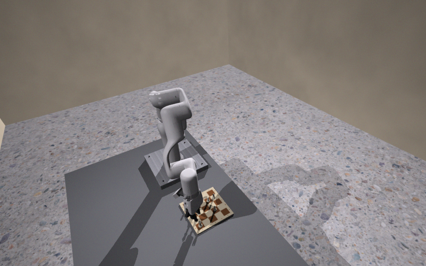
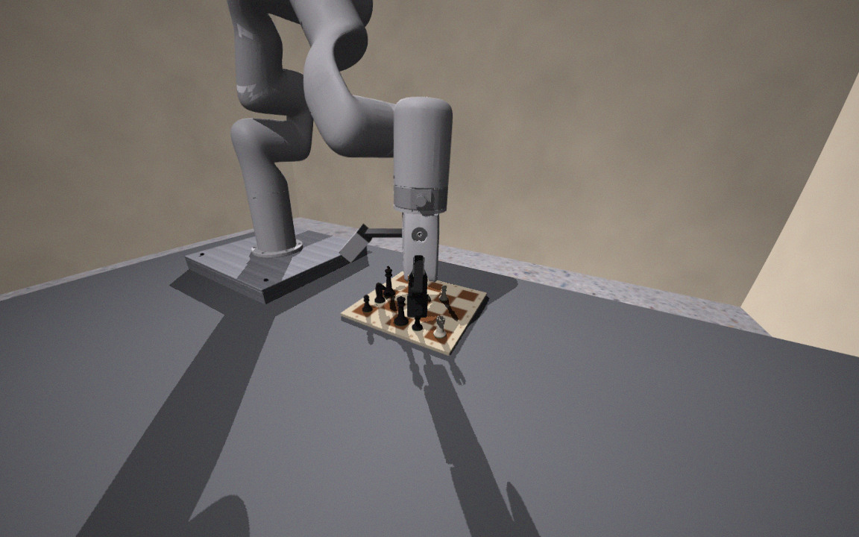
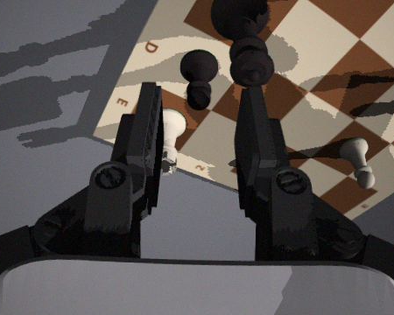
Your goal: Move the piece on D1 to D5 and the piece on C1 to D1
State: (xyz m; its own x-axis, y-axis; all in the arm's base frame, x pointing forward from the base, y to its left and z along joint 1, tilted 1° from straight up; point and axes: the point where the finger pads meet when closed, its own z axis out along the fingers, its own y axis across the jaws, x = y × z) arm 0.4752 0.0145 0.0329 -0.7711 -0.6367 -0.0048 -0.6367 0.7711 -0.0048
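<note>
Right now my hand is 40 mm short of the white piece, 40 mm above it and 10 mm to the right of it. The rest, counted from my hand: chessboard (70 mm to the left, 60 mm below, 50 mm behind).
</note>
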